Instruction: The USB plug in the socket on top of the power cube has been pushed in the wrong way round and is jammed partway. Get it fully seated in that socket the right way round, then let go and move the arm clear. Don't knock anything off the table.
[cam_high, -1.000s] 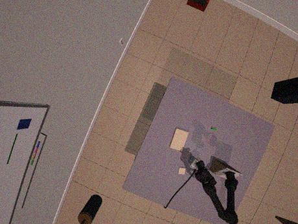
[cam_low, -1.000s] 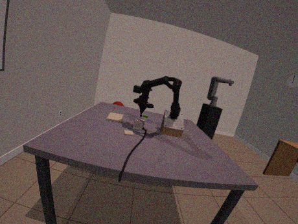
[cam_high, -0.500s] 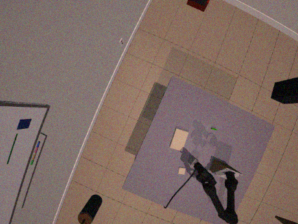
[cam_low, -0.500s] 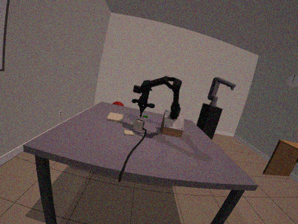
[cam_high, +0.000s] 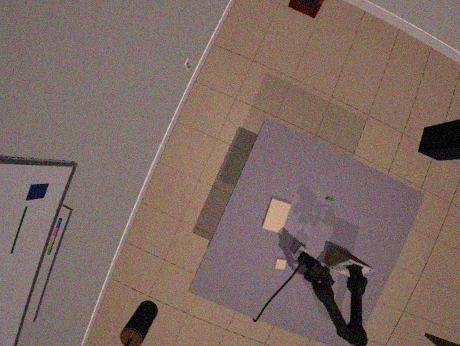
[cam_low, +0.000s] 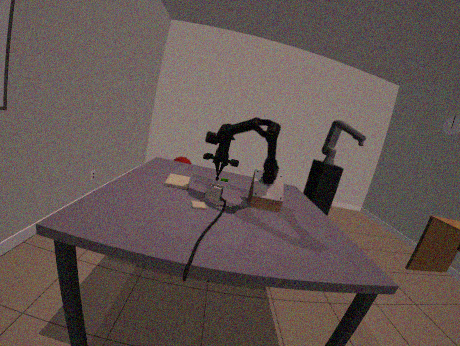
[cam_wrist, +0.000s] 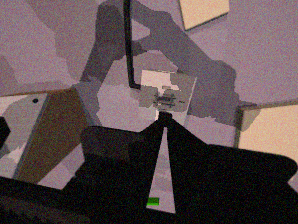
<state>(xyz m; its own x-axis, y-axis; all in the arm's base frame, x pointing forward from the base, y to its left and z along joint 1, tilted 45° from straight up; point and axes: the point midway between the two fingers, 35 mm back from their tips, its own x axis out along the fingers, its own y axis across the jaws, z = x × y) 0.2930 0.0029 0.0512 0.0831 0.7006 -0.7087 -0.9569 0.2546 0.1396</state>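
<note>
The USB plug lies 20 mm below my gripper tip. The rest, counted from my gripper tip: tan slab: 220 mm ahead, 160 mm to the right, 130 mm below; then USB socket: 70 mm below, 10 mm to the left; then tan tile: 140 mm to the left, 130 mm below, 80 mm ahead.
</note>
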